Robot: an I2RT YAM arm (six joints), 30 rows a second.
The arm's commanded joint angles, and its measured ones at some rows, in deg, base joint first. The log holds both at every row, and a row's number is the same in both.
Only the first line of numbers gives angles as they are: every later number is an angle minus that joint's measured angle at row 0.
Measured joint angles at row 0:
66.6, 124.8, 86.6, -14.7, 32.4, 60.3
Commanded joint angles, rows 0 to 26:
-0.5, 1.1, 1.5, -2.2, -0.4, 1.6
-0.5, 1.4, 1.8, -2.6, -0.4, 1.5
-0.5, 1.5, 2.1, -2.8, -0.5, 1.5
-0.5, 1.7, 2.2, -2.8, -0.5, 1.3
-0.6, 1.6, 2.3, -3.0, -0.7, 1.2
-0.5, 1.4, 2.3, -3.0, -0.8, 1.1
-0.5, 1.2, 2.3, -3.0, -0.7, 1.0
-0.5, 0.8, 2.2, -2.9, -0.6, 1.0
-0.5, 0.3, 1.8, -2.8, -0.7, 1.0
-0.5, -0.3, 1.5, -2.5, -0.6, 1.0
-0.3, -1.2, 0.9, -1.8, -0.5, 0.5
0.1, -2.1, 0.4, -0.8, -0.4, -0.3
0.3, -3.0, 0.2, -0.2, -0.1, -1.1
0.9, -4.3, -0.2, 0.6, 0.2, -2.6
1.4, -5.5, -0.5, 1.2, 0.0, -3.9
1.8, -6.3, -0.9, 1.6, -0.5, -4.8
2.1, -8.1, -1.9, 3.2, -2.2, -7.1
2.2, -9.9, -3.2, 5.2, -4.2, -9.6
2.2, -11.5, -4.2, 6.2, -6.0, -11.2
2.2, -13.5, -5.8, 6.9, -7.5, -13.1
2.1, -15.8, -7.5, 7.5, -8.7, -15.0
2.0, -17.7, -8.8, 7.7, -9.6, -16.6
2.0, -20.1, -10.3, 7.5, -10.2, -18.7
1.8, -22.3, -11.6, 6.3, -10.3, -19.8
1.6, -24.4, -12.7, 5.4, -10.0, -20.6
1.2, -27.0, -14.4, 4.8, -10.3, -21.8
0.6, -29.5, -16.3, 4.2, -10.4, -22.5
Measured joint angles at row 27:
1.3, -25.2, -13.5, 4.8, -8.8, -16.7
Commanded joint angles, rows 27 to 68:
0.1, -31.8, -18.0, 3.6, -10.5, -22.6
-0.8, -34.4, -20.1, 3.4, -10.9, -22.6
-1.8, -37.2, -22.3, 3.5, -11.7, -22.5
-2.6, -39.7, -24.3, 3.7, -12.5, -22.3
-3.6, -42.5, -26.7, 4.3, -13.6, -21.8
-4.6, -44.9, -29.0, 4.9, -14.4, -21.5
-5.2, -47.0, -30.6, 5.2, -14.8, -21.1
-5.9, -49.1, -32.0, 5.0, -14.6, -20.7
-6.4, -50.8, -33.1, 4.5, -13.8, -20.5
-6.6, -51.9, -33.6, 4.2, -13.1, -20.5
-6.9, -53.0, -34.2, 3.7, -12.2, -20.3
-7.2, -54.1, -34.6, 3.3, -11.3, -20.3
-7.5, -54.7, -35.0, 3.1, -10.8, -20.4
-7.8, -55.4, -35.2, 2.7, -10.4, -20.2
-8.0, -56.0, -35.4, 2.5, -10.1, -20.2
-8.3, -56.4, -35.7, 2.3, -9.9, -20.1
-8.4, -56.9, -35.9, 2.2, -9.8, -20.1
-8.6, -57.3, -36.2, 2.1, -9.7, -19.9
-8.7, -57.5, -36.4, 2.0, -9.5, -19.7
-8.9, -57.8, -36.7, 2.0, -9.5, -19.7
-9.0, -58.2, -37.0, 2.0, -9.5, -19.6
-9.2, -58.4, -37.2, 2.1, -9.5, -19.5
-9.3, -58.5, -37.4, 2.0, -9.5, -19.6
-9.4, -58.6, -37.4, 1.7, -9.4, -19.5
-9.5, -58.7, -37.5, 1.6, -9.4, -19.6
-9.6, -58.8, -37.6, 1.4, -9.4, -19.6
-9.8, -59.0, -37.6, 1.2, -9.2, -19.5
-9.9, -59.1, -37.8, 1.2, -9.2, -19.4
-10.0, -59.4, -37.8, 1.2, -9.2, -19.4
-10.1, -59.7, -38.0, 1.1, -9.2, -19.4
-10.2, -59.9, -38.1, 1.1, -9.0, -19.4
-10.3, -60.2, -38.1, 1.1, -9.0, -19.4
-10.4, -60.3, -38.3, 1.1, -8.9, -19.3
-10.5, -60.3, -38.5, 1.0, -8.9, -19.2
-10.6, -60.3, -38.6, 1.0, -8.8, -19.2
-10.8, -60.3, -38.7, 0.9, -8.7, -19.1
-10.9, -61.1, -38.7, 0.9, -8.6, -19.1
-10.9, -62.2, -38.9, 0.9, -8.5, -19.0
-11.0, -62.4, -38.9, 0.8, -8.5, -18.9
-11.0, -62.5, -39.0, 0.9, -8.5, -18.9
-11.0, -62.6, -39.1, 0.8, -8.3, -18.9
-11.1, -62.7, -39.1, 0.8, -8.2, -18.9
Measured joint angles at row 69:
-11.0, -62.4, -38.9, 0.9, -9.4, -19.8
